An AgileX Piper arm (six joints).
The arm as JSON. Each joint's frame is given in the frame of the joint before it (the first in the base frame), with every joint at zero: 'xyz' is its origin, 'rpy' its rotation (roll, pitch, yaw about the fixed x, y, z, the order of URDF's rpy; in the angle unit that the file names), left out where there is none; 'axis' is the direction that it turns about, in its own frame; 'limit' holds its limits. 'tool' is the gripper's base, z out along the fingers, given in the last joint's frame.
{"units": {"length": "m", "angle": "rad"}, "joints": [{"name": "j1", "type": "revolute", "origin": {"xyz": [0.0, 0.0, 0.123]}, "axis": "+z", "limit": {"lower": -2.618, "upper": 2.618}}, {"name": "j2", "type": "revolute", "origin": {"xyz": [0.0, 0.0, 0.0]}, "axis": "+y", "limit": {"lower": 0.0, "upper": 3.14}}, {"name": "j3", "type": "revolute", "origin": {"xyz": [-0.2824, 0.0, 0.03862]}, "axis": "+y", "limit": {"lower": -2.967, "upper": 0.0}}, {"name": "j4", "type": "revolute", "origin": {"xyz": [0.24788, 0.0, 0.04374]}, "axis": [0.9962, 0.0, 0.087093], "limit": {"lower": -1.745, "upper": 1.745}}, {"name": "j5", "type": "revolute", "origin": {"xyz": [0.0, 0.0, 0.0]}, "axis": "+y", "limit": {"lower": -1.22, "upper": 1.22}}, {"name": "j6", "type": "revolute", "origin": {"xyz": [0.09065, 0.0, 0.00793]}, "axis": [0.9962, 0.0, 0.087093], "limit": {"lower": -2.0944, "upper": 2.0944}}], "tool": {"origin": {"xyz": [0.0, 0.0, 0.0], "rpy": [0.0, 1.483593, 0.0]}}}
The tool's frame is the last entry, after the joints.
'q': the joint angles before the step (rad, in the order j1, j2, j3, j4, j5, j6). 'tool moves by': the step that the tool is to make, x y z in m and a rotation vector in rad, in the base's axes. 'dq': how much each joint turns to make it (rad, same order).
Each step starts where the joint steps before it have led.
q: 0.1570, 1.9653, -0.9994, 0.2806, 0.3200, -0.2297
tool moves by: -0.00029, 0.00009, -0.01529, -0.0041, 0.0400, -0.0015
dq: 0.0000, 0.0447, -0.0024, 0.0067, -0.0018, -0.0044
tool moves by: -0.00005, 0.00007, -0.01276, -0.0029, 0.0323, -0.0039
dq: 0.0000, 0.0387, -0.0047, 0.0043, -0.0018, 0.0002
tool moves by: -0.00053, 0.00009, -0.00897, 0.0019, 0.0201, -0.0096
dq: 0.0000, 0.0262, -0.0007, 0.0123, -0.0061, -0.0016
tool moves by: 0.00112, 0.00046, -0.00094, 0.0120, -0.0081, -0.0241
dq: 0.0000, 0.0039, 0.0000, 0.0258, -0.0146, 0.0001
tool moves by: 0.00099, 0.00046, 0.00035, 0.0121, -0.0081, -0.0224
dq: 0.0000, 0.0001, 0.0000, 0.0247, -0.0105, -0.0001
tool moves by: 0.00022, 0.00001, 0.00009, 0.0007, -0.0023, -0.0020
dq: 0.0000, -0.0001, 0.0000, 0.0019, -0.0025, -0.0001
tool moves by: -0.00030, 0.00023, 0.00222, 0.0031, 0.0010, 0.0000
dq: 0.0000, -0.0067, 0.0000, 0.0017, 0.0077, 0.0001
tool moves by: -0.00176, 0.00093, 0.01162, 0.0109, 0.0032, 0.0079
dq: 0.0000, -0.0353, 0.0000, 0.0000, 0.0392, 0.0000
